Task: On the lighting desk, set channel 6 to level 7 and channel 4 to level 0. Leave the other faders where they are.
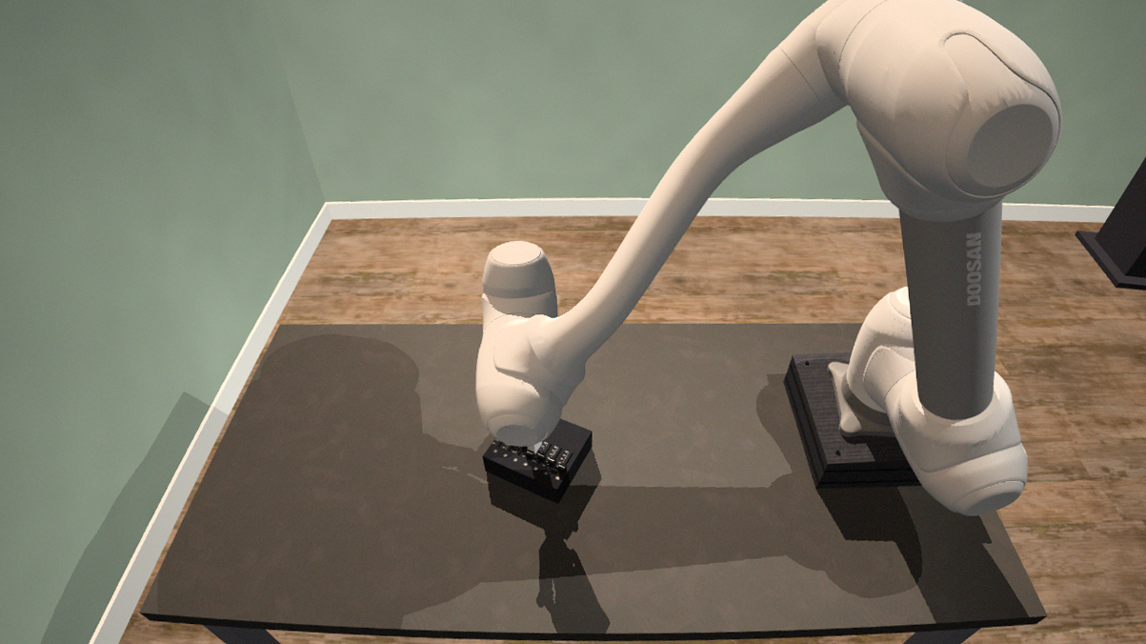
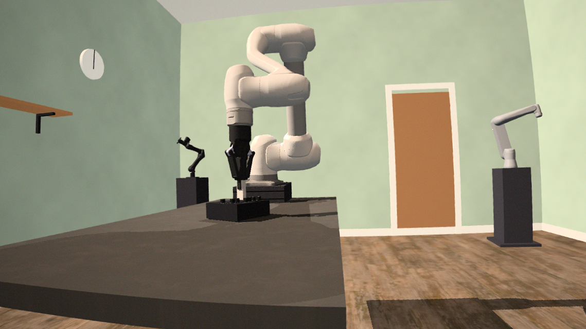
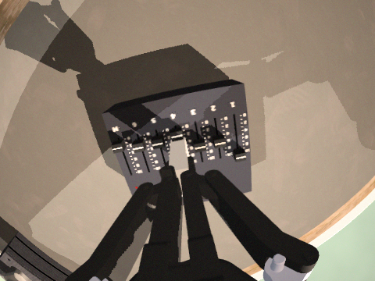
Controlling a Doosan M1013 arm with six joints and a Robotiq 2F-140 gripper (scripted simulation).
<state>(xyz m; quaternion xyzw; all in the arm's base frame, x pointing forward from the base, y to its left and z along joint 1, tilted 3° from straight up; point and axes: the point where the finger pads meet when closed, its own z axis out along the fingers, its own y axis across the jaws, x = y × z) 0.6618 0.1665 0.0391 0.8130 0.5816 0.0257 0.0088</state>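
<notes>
Right now the channel 4 fader knob is 3 cm below my hand, 2 cm to the left of it and 1 cm ahead of it. Round my hand: channel 6 fader knob (4 cm behind, 3 cm to the left, 3 cm below).
</notes>
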